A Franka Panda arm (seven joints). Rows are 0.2 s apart.
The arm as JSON. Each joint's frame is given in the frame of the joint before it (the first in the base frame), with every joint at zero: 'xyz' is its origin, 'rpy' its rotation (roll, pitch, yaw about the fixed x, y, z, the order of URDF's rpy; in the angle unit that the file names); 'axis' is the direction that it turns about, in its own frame. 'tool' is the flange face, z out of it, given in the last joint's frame.
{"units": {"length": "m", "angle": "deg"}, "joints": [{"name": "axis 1", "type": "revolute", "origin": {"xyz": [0.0, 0.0, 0.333], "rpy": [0.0, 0.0, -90.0]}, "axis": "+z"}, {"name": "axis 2", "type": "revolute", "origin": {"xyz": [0.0, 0.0, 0.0], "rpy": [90.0, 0.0, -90.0]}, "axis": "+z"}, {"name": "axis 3", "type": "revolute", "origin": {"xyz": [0.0, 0.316, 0.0], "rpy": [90.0, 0.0, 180.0]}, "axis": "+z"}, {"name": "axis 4", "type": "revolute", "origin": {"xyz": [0.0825, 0.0, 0.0], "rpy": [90.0, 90.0, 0.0]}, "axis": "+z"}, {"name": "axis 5", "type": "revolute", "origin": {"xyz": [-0.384, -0.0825, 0.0], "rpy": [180.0, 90.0, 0.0]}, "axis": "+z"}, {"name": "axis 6", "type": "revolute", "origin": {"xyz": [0.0, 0.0, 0.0], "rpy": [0.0, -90.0, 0.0]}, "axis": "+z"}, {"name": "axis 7", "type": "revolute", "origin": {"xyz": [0.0, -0.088, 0.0], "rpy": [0.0, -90.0, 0.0]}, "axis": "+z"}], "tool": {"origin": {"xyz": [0.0, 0.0, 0.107], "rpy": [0.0, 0.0, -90.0]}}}
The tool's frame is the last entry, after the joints.
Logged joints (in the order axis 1, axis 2, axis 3, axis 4, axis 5, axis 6, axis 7), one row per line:
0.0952 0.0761 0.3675 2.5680 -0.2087 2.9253 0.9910
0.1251 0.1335 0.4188 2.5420 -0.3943 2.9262 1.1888
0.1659 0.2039 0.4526 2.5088 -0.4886 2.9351 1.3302
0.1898 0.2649 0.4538 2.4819 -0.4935 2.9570 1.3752
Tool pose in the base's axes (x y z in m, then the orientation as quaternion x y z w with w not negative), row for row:
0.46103 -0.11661 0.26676 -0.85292 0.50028 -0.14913 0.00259
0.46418 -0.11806 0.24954 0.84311 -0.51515 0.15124 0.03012
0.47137 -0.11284 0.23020 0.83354 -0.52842 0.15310 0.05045
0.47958 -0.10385 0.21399 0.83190 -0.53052 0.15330 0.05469
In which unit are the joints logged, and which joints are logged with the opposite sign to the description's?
The joints are logged in radians. Opposite sign: axis 3, axis 4.
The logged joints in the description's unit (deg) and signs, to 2 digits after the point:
5.45 4.36 -21.06 -147.14 -11.96 167.61 56.78
7.17 7.65 -24.00 -145.65 -22.59 167.66 68.11
9.51 11.68 -25.93 -143.74 -27.99 168.17 76.21
10.87 15.18 -26.00 -142.20 -28.28 169.42 78.79

